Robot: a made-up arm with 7 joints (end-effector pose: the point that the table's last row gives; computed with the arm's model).
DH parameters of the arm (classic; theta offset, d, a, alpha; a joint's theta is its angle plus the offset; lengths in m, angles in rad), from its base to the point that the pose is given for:
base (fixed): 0 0.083 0 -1.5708
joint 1: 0 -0.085 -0.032 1.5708
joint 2: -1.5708 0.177 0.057 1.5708
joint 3: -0.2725 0 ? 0
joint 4: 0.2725 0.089 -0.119 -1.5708
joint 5: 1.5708 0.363 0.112 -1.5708
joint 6: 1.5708 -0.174 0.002 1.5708
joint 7: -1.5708 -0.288 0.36 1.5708
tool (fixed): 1.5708 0.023 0 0
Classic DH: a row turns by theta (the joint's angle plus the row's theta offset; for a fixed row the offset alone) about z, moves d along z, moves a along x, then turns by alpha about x.
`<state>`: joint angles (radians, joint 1 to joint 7).
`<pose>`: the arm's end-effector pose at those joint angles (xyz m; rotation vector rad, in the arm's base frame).
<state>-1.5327 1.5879 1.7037 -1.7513 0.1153 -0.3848 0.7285</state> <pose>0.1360 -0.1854 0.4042 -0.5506 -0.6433 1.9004</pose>
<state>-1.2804 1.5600 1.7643 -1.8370 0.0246 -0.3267 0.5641</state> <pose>0.1836 -0.2709 0.4218 -0.3538 -0.6786 1.7709</pose>
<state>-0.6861 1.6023 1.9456 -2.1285 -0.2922 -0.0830 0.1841</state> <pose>0.3112 -0.4760 0.4302 -0.1278 -0.3730 1.3314</pose>
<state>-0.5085 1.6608 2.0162 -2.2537 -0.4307 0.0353 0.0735</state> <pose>0.3658 -0.5116 0.4426 -0.1424 -0.1483 1.2174</pose>
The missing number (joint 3, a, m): -0.3343
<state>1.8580 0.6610 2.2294 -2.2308 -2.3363 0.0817 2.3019</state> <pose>-0.0309 0.0019 0.0851 0.2469 -0.4555 -1.5611</pose>
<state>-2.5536 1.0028 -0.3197 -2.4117 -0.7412 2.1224 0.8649</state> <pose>0.4968 -0.3085 0.2424 -0.6351 1.9403 0.2549</pose>
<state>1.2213 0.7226 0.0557 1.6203 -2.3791 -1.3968 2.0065</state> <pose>0.1632 -0.1251 0.7127 0.1547 -1.1875 1.3768</pose>
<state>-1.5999 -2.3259 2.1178 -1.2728 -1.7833 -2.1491 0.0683</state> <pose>0.0260 0.4557 0.4538 -1.6072 0.9489 -1.8558</pose>
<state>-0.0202 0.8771 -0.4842 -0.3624 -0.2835 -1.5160 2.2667</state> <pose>0.0138 0.2528 0.5650 -2.7032 0.6735 -1.1675</pose>
